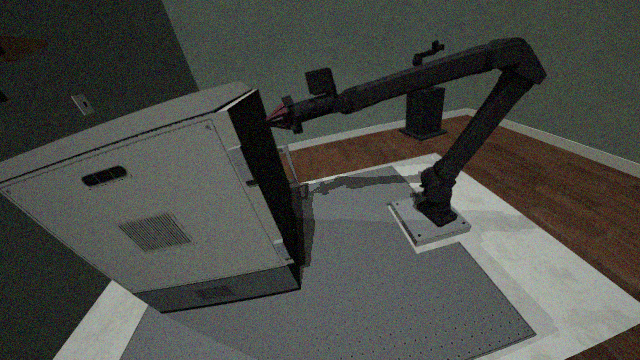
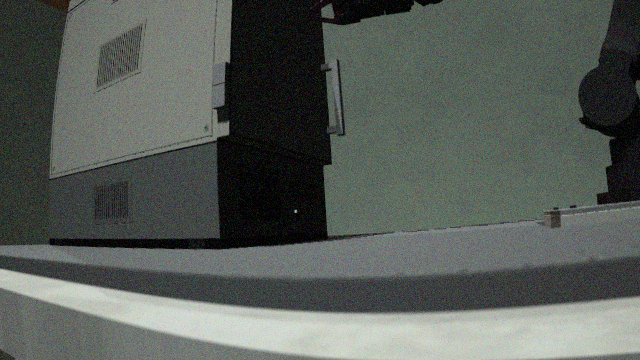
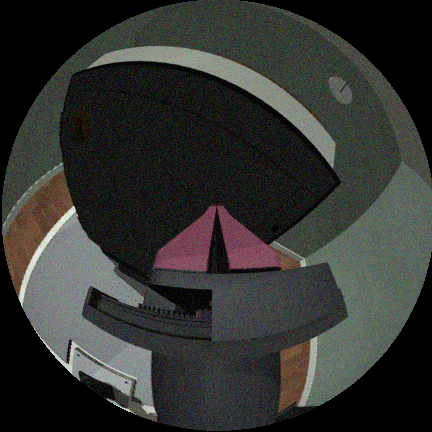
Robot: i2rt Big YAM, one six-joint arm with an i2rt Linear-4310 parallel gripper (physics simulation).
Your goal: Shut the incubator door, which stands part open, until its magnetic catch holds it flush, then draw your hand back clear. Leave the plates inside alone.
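Where they show: gripper, fingertip midpoint: (image 1: pixel 262 124) (image 2: pixel 305 16) (image 3: pixel 215 206); arm's base, link origin: (image 1: pixel 435 212).
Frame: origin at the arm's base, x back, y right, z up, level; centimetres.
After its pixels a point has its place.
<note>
The incubator (image 1: pixel 100 215) {x -84.5, y -0.2, z 38.4 cm} (image 2: pixel 170 110) {x -62.3, y -3.8, z 17.6 cm} (image 3: pixel 240 75) {x -51.4, y 15.6, z 51.7 cm} is a large pale cabinet on a grey lower base. Its door (image 1: pixel 260 160) {x -50.5, y 1.6, z 37.9 cm} (image 2: pixel 275 90) {x -49.8, y 6.2, z 21.2 cm} (image 3: pixel 180 145) {x -48.5, y 14.5, z 44.7 cm} has a very dark, shaded front face, with hinge blocks on the near side and a pale handle (image 2: pixel 338 97) {x -43.6, y 22.0, z 23.8 cm} on the far side. The door lies close to the cabinet front; whether it is flush cannot be told. My gripper (image 1: pixel 268 120) {x -48.3, y 19.2, z 41.1 cm} (image 3: pixel 215 206) {x -48.3, y 19.2, z 41.1 cm} is shut and empty, its pink fingertips pointing at the upper part of the door, at or very near its face; contact cannot be made out. The plates inside are hidden.
A grey perforated mat (image 1: pixel 390 290) {x -30.1, y -15.8, z -1.7 cm} lies on the pale table (image 1: pixel 565 265) {x 18.5, y -33.1, z -3.0 cm} under the incubator. The arm's base plate (image 1: pixel 415 235) {x -13.2, y -4.7, z 0.0 cm} is at the mat's right. A dark pedestal (image 1: pixel 425 112) with a small arm stands on the wooden floor behind.
</note>
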